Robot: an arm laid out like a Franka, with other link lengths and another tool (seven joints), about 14 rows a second.
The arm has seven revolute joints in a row. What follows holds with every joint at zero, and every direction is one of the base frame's. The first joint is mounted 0.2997 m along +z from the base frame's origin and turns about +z. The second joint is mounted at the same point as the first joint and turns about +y. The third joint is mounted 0.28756 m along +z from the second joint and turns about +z. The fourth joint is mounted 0.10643 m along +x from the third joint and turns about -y. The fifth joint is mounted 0.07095 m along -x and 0.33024 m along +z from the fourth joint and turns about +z. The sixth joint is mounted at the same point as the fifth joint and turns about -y. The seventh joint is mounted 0.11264 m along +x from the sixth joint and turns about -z. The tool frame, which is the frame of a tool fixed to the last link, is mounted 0.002 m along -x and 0.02 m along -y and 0.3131 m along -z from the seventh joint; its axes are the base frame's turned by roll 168.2, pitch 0 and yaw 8 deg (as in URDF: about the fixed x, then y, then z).
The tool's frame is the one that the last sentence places.
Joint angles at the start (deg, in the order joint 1, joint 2, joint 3, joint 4, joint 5, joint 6, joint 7): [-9.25 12.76 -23.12 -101.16 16.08 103.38 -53.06]
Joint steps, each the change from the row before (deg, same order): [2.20 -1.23 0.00 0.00 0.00 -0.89 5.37]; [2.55 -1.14 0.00 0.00 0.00 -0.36 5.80]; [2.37 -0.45 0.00 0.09 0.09 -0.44 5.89]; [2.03 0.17 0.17 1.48 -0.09 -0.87 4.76]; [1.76 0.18 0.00 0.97 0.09 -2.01 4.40]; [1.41 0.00 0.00 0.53 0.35 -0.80 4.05]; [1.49 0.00 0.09 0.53 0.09 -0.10 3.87]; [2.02 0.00 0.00 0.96 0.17 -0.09 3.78]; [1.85 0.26 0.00 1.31 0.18 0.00 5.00]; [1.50 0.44 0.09 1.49 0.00 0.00 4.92]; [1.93 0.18 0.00 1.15 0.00 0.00 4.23]
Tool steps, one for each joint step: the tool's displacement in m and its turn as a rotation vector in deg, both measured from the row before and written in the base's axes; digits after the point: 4 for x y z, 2 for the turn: [0.0063 0.0224 0.0106 0.19 0.77 -2.85]; [0.0085 0.0241 0.0104 -0.09 0.56 -3.01]; [0.0057 0.0234 0.0044 0.05 1.23 -3.28]; [0.0093 0.0198 0.0078 -0.40 0.75 -2.12]; [-0.0010 0.0209 0.0030 0.38 2.08 -2.07]; [0.0018 0.0163 0.0032 0.18 1.11 -2.41]; [0.0049 0.0151 0.0038 -0.32 0.54 -2.12]; [0.0080 0.0194 0.0070 -0.36 0.06 -1.59]; [0.0087 0.0179 0.0072 -0.52 0.17 -2.94]; [0.0083 0.0149 0.0067 -0.65 0.16 -3.08]; [0.0067 0.0191 0.0068 -0.45 0.03 -2.10]
